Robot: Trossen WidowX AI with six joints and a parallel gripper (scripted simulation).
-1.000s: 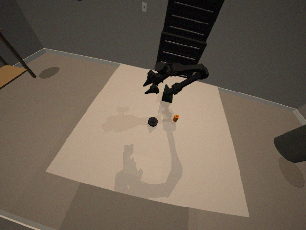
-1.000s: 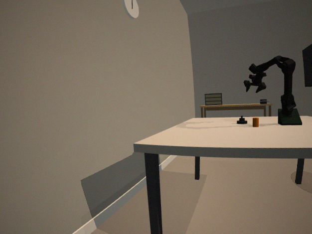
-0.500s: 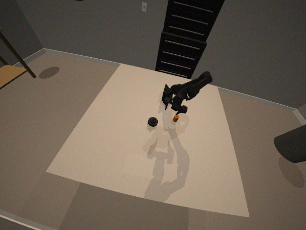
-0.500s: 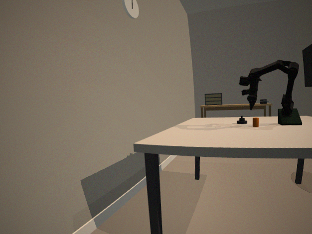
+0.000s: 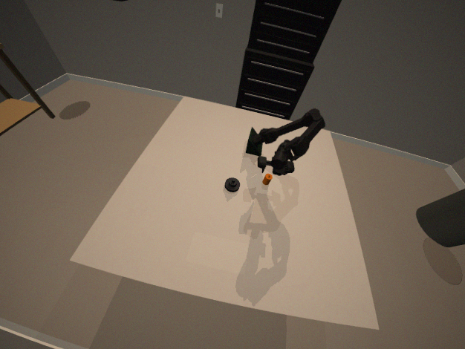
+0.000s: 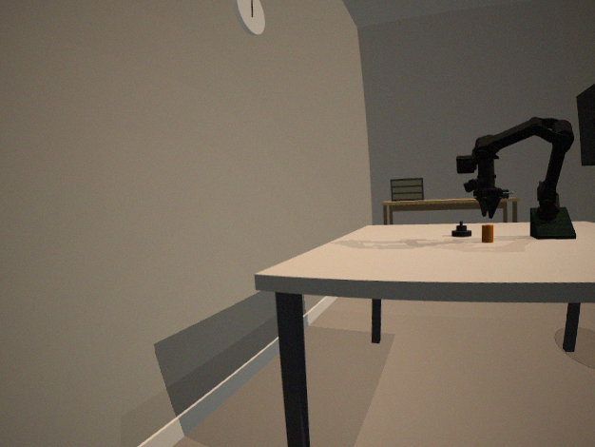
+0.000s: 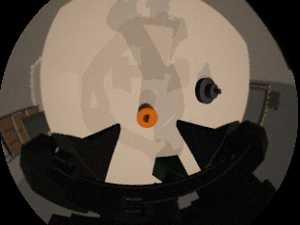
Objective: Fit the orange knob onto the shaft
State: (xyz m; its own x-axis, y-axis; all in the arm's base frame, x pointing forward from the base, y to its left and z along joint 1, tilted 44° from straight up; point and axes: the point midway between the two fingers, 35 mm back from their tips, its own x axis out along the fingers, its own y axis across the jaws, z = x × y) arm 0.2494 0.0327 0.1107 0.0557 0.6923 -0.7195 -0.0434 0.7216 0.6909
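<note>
My gripper tip is 60 mm above the orange knob. Also, from my gripper tip: dark round pedestal 190 mm to the right, 70 mm ahead, 60 mm below.
</note>
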